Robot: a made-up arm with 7 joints. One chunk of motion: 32 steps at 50 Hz.
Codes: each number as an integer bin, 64 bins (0 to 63) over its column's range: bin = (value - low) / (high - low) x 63, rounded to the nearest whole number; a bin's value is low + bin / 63 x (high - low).
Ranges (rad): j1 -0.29..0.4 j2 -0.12..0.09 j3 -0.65..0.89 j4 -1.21..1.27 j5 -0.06..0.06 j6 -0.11..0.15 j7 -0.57..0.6
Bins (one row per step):
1: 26 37 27 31 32 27 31
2: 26 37 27 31 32 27 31
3: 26 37 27 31 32 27 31
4: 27 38 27 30 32 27 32
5: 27 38 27 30 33 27 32
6: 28 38 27 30 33 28 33
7: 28 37 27 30 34 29 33
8: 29 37 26 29 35 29 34
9: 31 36 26 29 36 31 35
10: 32 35 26 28 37 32 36
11: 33 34 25 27 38 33 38
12: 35 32 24 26 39 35 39
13: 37 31 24 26 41 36 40
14: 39 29 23 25 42 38 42
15: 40 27 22 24 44 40 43
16: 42 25 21 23 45 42 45
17: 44 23 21 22 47 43 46
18: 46 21 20 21 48 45 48
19: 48 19 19 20 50 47 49
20: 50 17 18 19 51 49 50
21: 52 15 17 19 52 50 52
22: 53 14 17 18 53 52 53
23: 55 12 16 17 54 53 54
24: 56 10 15 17 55 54 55
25: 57 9 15 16 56 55 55
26: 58 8 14 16 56 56 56
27: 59 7 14 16 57 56 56
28: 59 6 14 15 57 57 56
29: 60 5 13 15 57 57 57
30: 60 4 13 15 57 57 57
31: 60 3 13 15 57 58 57
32: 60 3 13 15 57 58 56
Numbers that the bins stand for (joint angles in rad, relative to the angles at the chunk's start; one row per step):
1: -0.0052 0.0033 0.0100 0.0103 0.0010 0.0014 0.0057
2: -0.0052 0.0033 0.0100 0.0103 0.0010 0.0014 0.0057
3: -0.0052 0.0033 0.0100 0.0103 0.0010 0.0014 0.0057
4: 0.0057 0.0067 0.0100 -0.0290 0.0010 0.0014 0.0243
5: 0.0057 0.0067 0.0100 -0.0290 0.0029 0.0014 0.0243
6: 0.0167 0.0067 0.0100 -0.0290 0.0029 0.0056 0.0429
7: 0.0167 0.0033 0.0100 -0.0290 0.0048 0.0097 0.0429
8: 0.0276 0.0033 -0.0144 -0.0684 0.0067 0.0097 0.0614
9: 0.0495 0.0000 -0.0144 -0.0684 0.0086 0.0179 0.0800
10: 0.0605 -0.0033 -0.0144 -0.1078 0.0105 0.0221 0.0986
11: 0.0714 -0.0067 -0.0389 -0.1471 0.0124 0.0262 0.1357
12: 0.0933 -0.0133 -0.0633 -0.1865 0.0143 0.0344 0.1543
13: 0.1152 -0.0167 -0.0633 -0.1865 0.0181 0.0386 0.1729
14: 0.1371 -0.0233 -0.0878 -0.2259 0.0200 0.0468 0.2100
15: 0.1481 -0.0300 -0.1122 -0.2652 0.0238 0.0551 0.2286
16: 0.1700 -0.0367 -0.1367 -0.3046 0.0257 0.0633 0.2657
17: 0.1919 -0.0433 -0.1367 -0.3440 0.0295 0.0675 0.2843
18: 0.2138 -0.0500 -0.1611 -0.3833 0.0314 0.0757 0.3214
19: 0.2357 -0.0567 -0.1856 -0.4227 0.0352 0.0840 0.3400
20: 0.2576 -0.0633 -0.2100 -0.4621 0.0371 0.0922 0.3586
21: 0.2795 -0.0700 -0.2344 -0.4621 0.0390 0.0963 0.3957
22: 0.2905 -0.0733 -0.2344 -0.5014 0.0410 0.1046 0.4143
23: 0.3124 -0.0800 -0.2589 -0.5408 0.0429 0.1087 0.4329
24: 0.3233 -0.0867 -0.2833 -0.5408 0.0448 0.1129 0.4514
25: 0.3343 -0.0900 -0.2833 -0.5802 0.0467 0.1170 0.4514
26: 0.3452 -0.0933 -0.3078 -0.5802 0.0467 0.1211 0.4700
27: 0.3562 -0.0967 -0.3078 -0.5802 0.0486 0.1211 0.4700
28: 0.3562 -0.1000 -0.3078 -0.6195 0.0486 0.1252 0.4700
29: 0.3671 -0.1033 -0.3322 -0.6195 0.0486 0.1252 0.4886
30: 0.3671 -0.1067 -0.3322 -0.6195 0.0486 0.1252 0.4886
31: 0.3671 -0.1100 -0.3322 -0.6195 0.0486 0.1294 0.4886
32: 0.3671 -0.1100 -0.3322 -0.6195 0.0486 0.1294 0.4700

